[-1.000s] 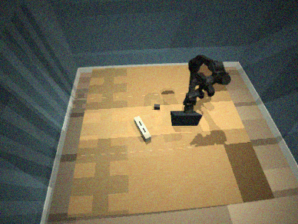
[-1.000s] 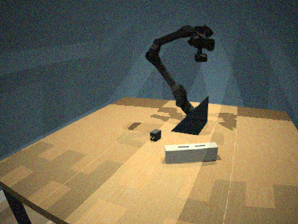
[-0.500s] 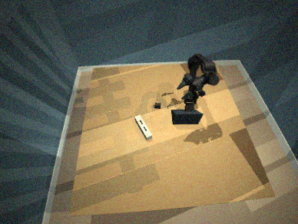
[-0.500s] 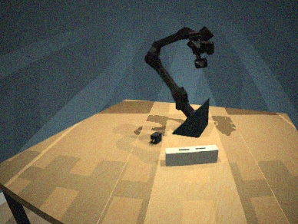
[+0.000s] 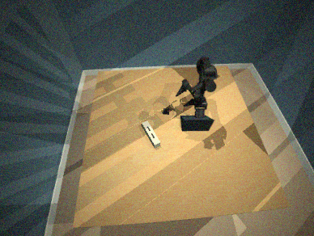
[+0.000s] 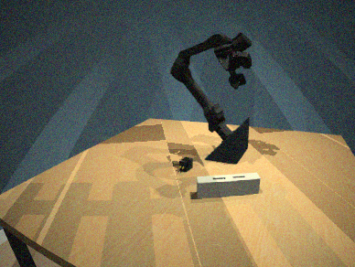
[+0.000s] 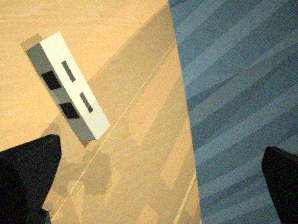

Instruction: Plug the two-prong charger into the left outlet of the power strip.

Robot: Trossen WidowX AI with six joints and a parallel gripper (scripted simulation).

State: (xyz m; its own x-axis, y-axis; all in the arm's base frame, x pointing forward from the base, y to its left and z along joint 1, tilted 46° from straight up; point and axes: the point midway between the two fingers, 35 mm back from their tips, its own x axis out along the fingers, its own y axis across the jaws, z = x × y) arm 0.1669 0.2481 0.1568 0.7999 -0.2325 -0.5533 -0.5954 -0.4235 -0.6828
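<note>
My gripper tip is 7 cm short of the black two-prong charger, 16 cm to the left of it and 32 cm above it.
</note>
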